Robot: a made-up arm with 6 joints.
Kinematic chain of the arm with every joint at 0, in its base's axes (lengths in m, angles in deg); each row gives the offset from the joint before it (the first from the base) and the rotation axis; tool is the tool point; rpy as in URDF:
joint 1: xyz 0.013 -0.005 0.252 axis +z
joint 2: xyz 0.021 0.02 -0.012 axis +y
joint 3: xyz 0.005 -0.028 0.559 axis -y
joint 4: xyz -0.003 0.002 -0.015 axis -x
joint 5: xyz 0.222 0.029 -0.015 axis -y
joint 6: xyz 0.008 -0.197 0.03 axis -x
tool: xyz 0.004 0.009 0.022 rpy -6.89 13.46 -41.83
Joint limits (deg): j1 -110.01..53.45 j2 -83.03..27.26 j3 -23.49..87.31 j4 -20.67..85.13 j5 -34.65..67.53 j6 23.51..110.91
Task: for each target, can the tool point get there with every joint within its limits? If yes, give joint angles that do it. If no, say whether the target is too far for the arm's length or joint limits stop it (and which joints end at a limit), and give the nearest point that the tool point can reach.
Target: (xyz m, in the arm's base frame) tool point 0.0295 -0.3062 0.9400
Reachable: yes | joints -57.51 10.31 54.21 7.06 54.14 72.55
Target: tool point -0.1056 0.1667 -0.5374
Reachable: no: joint limits stop it (at a limit: joint 2, joint 3, joint 5, joint 6) | nearest point -0.4043 0.5991 0.2084 | short by 0.912 m
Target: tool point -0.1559 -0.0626 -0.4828
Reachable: no: joint limits stop it (at a limit: joint 2, joint 3, joint 5, joint 6) | nearest point -0.6819 -0.2420 0.2084 | short by 0.887 m
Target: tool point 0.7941 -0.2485 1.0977
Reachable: no: too far | nearest point 0.5109 -0.1602 0.8970 | short by 0.358 m
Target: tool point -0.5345 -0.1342 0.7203
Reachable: yes | joints -1.63 -60.05 42.75 19.08 59.85 101.01
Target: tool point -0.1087 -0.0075 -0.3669
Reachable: no: joint limits stop it (at a limit: joint 2, joint 3, joint 4, joint 5, joint 6) | nearest point -0.7210 -0.0201 0.2084 | short by 0.840 m
